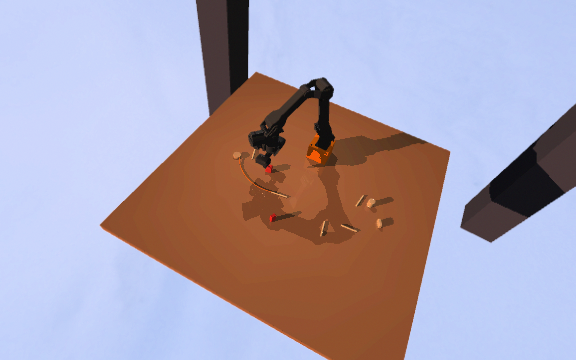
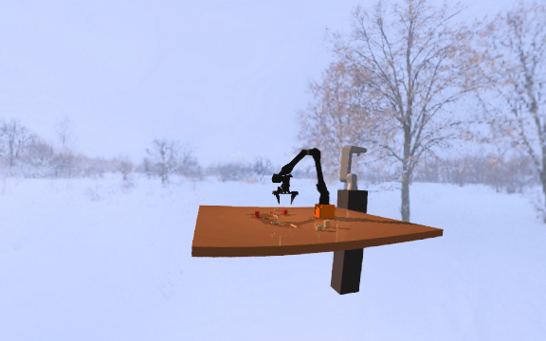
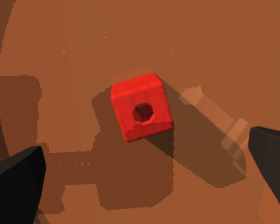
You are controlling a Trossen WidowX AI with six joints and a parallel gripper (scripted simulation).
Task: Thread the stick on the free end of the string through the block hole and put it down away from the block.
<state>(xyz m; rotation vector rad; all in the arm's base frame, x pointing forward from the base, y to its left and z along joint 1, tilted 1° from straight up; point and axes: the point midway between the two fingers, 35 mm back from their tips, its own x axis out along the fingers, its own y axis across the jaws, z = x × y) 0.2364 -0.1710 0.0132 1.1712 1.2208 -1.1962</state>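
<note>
The red block lies 5 cm below my gripper tip. Also, from my gripper tip: thin wooden stick (10 cm to the left, 10 cm ahead, 7 cm below); then red object (23 cm ahead, 16 cm to the left, 5 cm below); then round wooden button (18 cm to the right, 6 cm below, 1 cm ahead).
</note>
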